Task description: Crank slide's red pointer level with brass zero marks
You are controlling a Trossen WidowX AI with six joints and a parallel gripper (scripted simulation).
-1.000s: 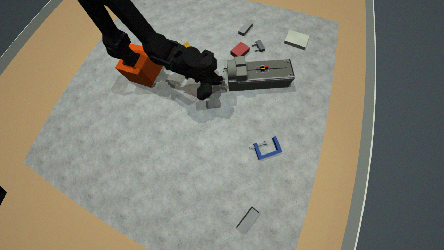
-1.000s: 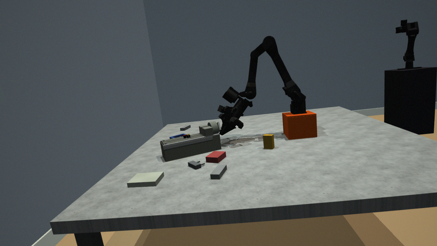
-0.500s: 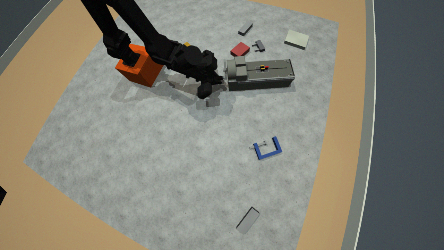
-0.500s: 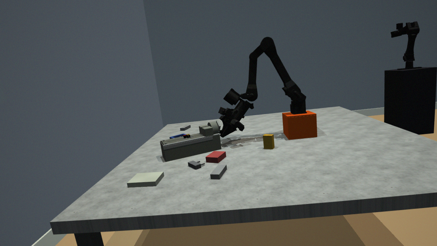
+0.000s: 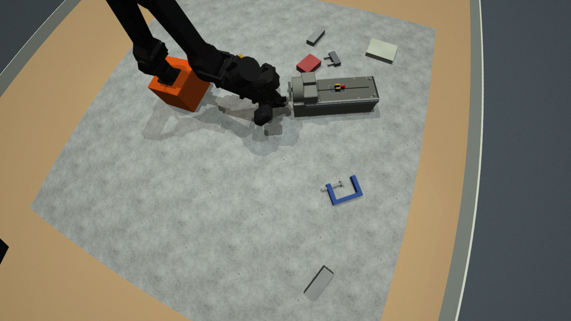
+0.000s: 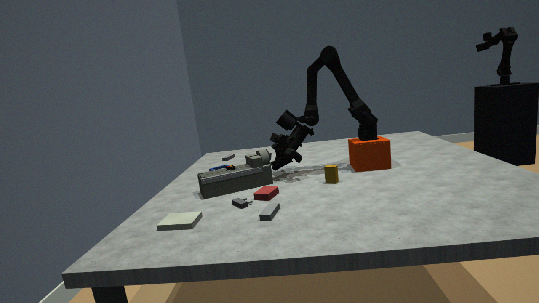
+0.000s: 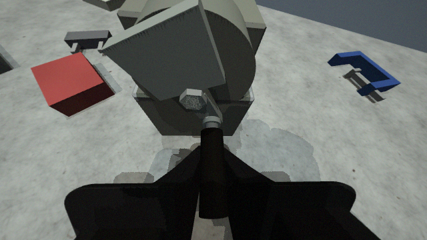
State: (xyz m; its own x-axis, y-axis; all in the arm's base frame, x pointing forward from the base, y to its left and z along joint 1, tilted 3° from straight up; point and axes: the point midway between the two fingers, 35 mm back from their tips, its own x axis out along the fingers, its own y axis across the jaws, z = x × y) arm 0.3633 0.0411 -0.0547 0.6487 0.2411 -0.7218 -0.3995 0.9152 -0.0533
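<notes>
Now: gripper tip 16 cm short of the red pointer, 9 cm to the right of it and 4 cm below it. The rest, counted from my gripper tip: black crank handle (3 cm above, 2 cm behind, 1 cm to the right); yellow block (21 cm behind, 12 cm to the left, 1 cm below); red block (20 cm to the left, 3 cm below, 2 cm ahead).
</notes>
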